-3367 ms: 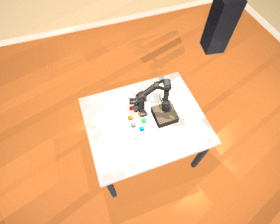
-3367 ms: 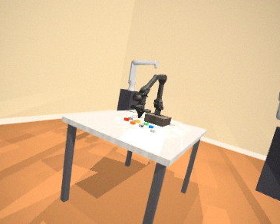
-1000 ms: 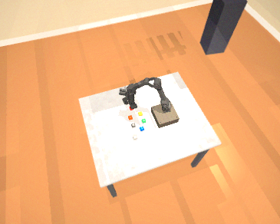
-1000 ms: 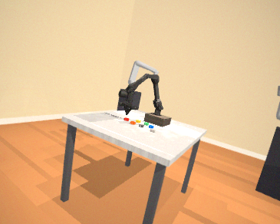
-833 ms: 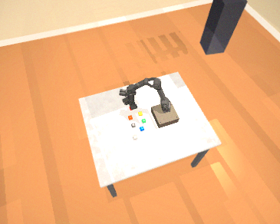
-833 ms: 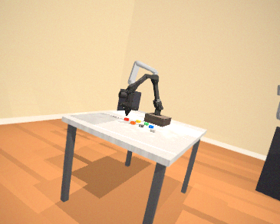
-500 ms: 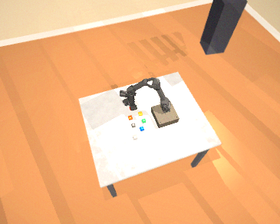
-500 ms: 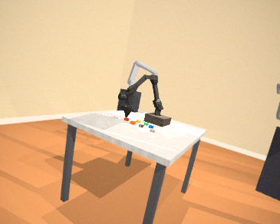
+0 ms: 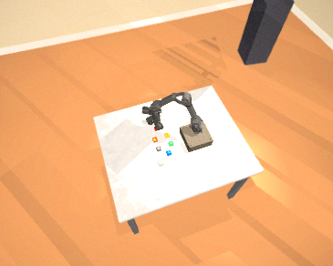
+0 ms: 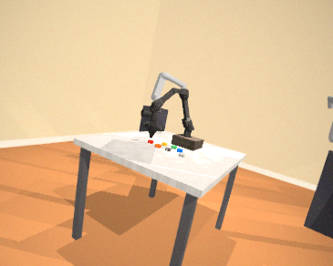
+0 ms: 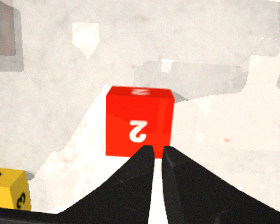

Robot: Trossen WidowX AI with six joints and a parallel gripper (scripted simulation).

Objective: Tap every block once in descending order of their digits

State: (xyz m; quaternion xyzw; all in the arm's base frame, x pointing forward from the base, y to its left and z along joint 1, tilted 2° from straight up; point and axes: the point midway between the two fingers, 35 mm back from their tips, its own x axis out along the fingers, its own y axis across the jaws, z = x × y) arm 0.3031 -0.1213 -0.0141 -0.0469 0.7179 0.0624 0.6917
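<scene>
The red block is 30 mm below my gripper tip and 10 mm to the left of it. The rest, counted from my gripper tip: yellow block: 90 mm to the left, 70 mm behind, 30 mm below; orange block: 110 mm to the left, 30 mm below, 30 mm ahead; green block: 170 mm to the left, 80 mm behind, 30 mm below.
</scene>
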